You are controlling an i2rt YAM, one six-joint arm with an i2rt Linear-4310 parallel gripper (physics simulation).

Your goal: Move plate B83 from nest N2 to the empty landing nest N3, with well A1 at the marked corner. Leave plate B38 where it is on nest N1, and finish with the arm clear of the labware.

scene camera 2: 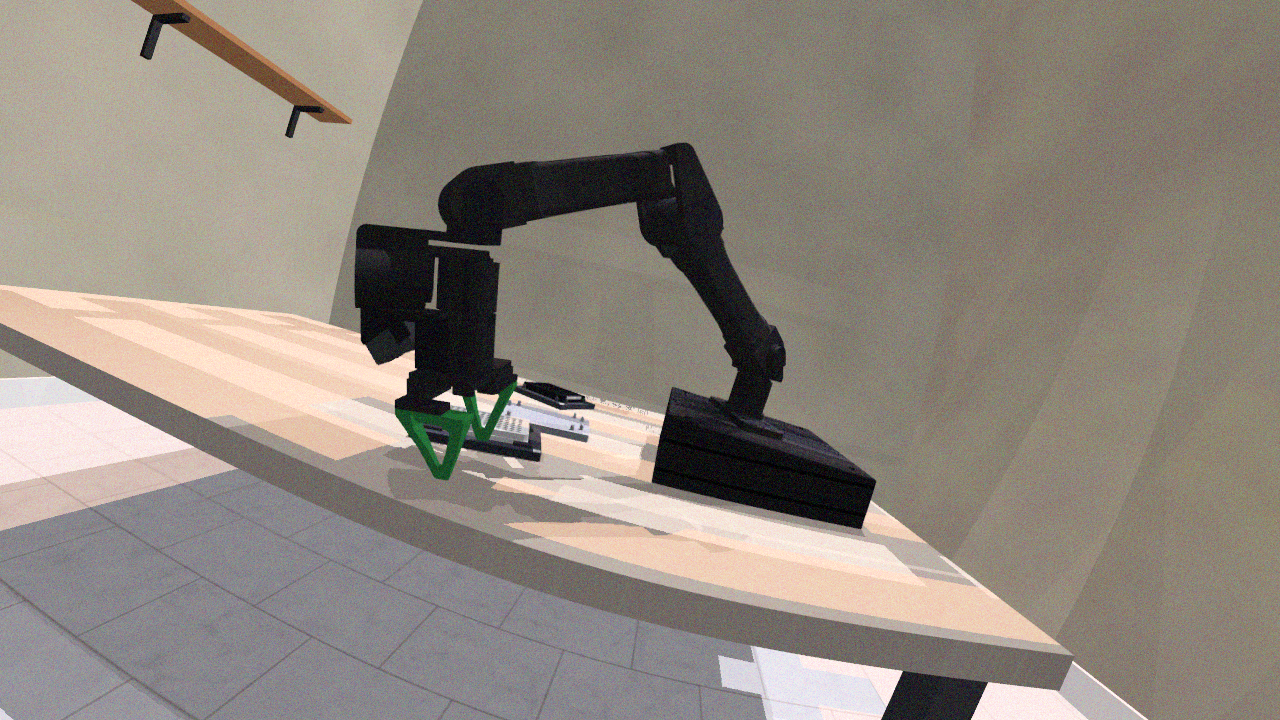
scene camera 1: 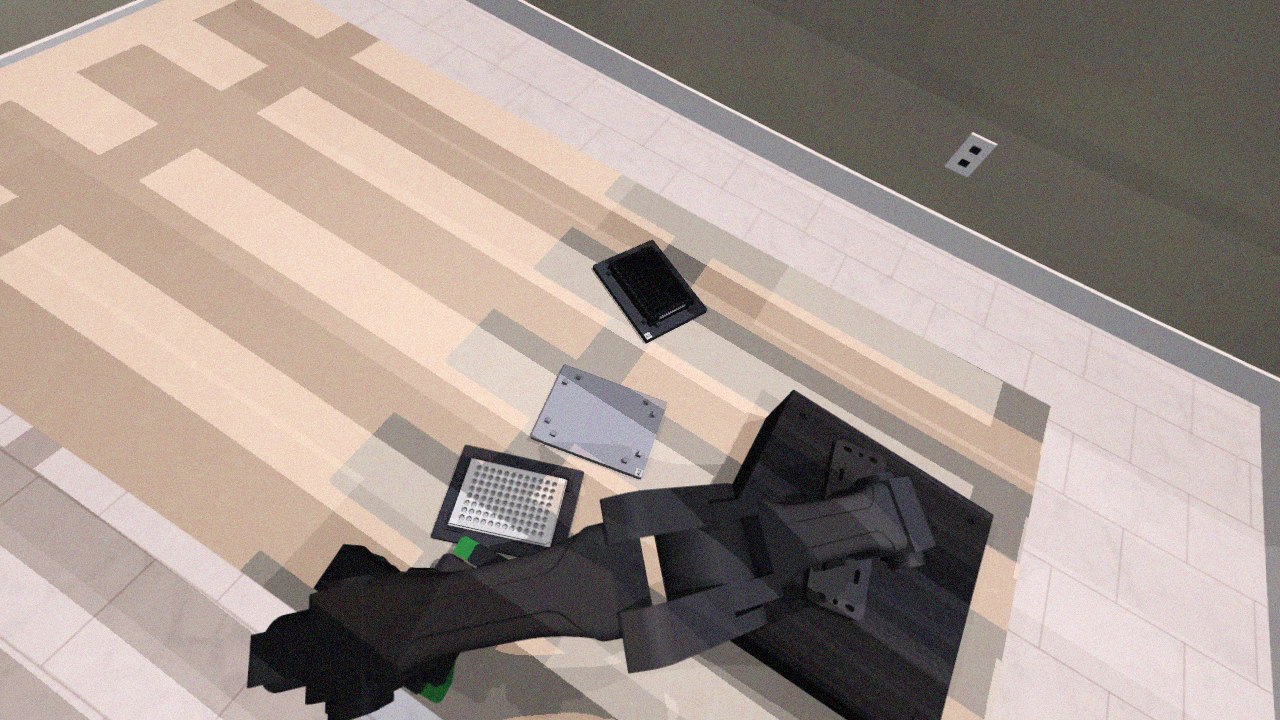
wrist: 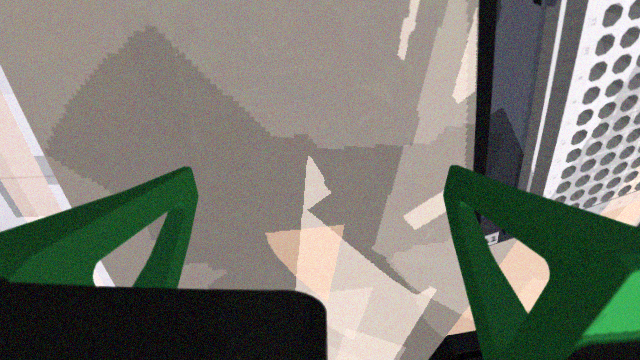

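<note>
A white plate (scene camera 1: pixel 507 503) (scene camera 2: pixel 514 424) (wrist: pixel 600 100) with round wells sits on a dark nest (scene camera 1: pixel 567 505) (scene camera 2: pixel 528 451) (wrist: pixel 515 60). A black plate (scene camera 1: pixel 651 279) (scene camera 2: pixel 552 391) sits on another dark nest (scene camera 1: pixel 626 302). The empty light grey nest (scene camera 1: pixel 595 425) (scene camera 2: pixel 559 420) stands between them, its pins bare and a small corner label (scene camera 1: pixel 638 471) showing. Plate names cannot be read. My gripper (scene camera 2: pixel 462 456) (wrist: pixel 320 180) is open and empty, above the table beside the white plate's nest. In the wrist view the right finger overlaps that nest's edge; contact cannot be judged.
The black base block (scene camera 1: pixel 778 626) (scene camera 2: pixel 760 474) stands to the right of the nests. The arm (scene camera 1: pixel 528 595) (scene camera 2: pixel 581 183) crosses scene camera 1's view just in front of the white plate's nest. The table's front edge (scene camera 2: pixel 537 559) runs near the gripper.
</note>
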